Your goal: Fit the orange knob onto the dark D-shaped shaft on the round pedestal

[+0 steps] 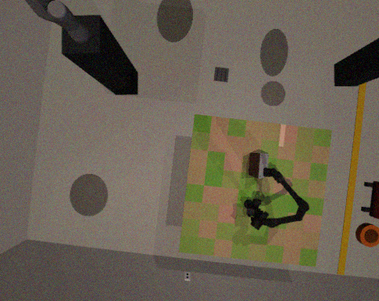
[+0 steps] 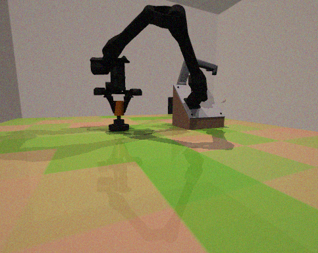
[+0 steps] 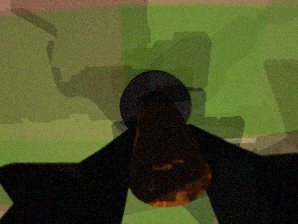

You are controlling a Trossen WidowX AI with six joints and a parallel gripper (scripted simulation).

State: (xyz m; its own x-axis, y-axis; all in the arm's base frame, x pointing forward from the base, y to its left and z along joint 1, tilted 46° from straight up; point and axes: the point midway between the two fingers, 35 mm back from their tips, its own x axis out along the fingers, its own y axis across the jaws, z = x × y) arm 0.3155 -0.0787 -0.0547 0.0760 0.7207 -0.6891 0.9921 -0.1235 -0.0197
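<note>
Now: gripper tip 2 cm below the orange knob. Also, from my gripper tip: dark pedestal: 4 cm below.
</note>
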